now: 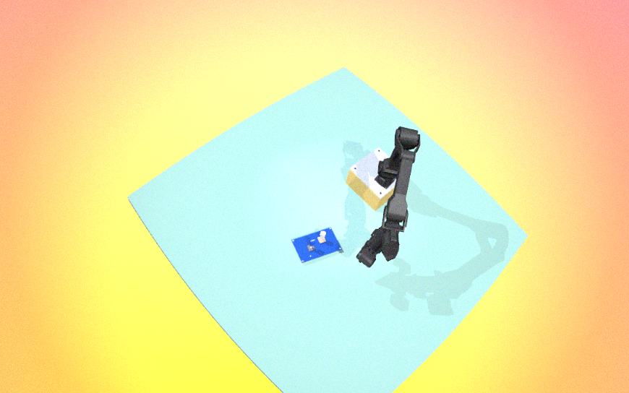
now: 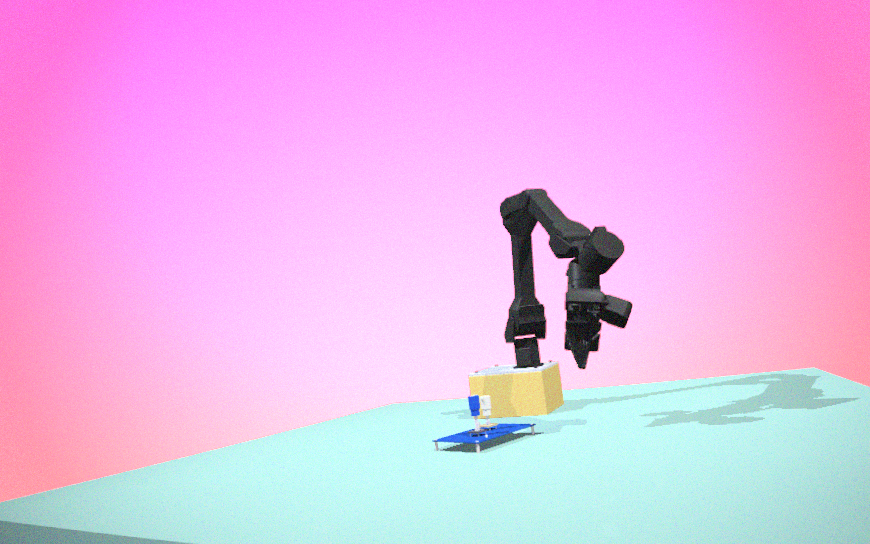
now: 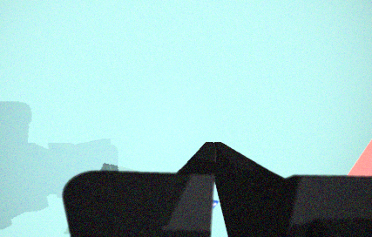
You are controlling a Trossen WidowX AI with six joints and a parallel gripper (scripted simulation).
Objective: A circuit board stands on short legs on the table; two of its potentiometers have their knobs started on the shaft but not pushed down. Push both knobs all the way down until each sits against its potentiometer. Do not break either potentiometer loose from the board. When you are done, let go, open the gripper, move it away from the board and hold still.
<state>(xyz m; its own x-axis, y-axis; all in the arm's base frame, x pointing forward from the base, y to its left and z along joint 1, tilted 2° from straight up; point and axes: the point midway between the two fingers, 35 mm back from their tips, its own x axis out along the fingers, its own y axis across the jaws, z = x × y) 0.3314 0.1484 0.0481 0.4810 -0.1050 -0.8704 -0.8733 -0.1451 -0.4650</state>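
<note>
My gripper tip is 1 cm past the white knob, 17 cm to the left of it and 5 cm above it. From my gripper tip the other things lie so: blue knob 4 cm ahead, 18 cm to the right, 4 cm below.
</note>
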